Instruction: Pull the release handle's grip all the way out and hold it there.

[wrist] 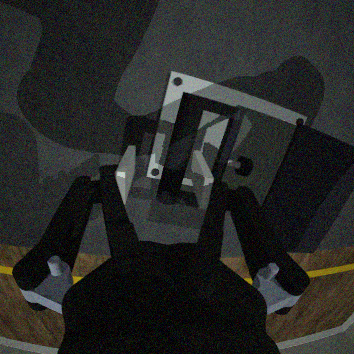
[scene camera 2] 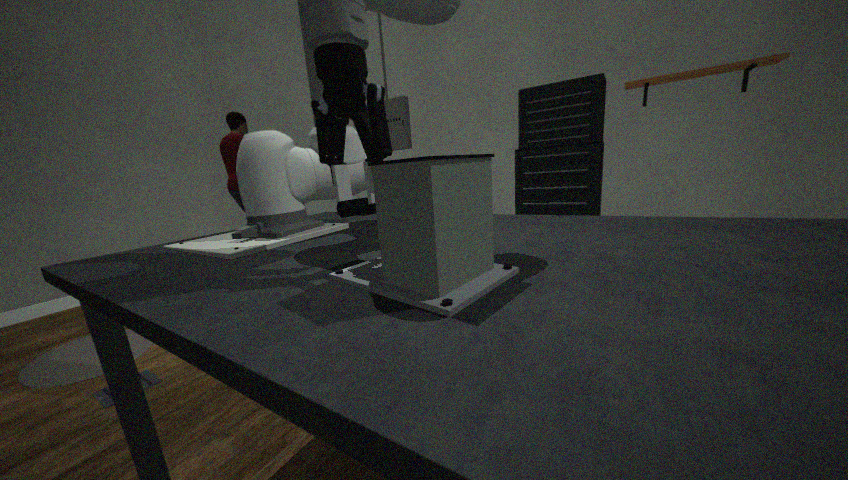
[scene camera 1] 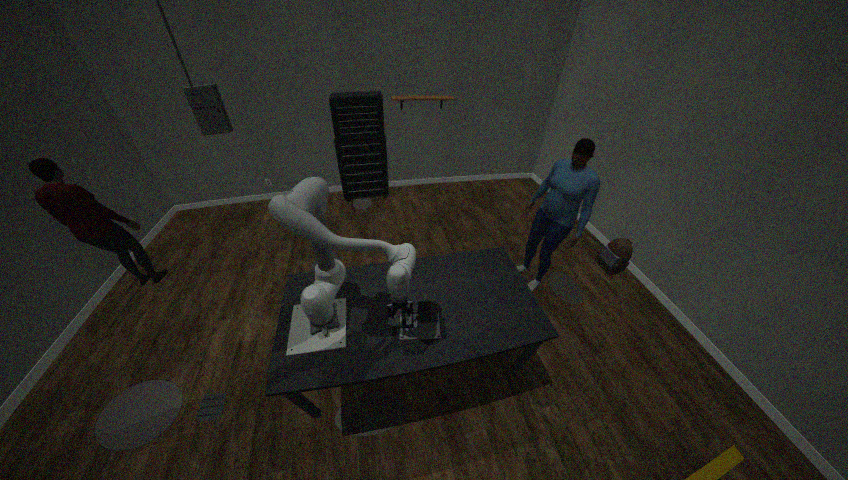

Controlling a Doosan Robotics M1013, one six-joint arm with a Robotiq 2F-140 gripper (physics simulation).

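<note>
My gripper is there in the pictures, and the wrist view shows it too. There is also a base plate in the pictures.
</note>
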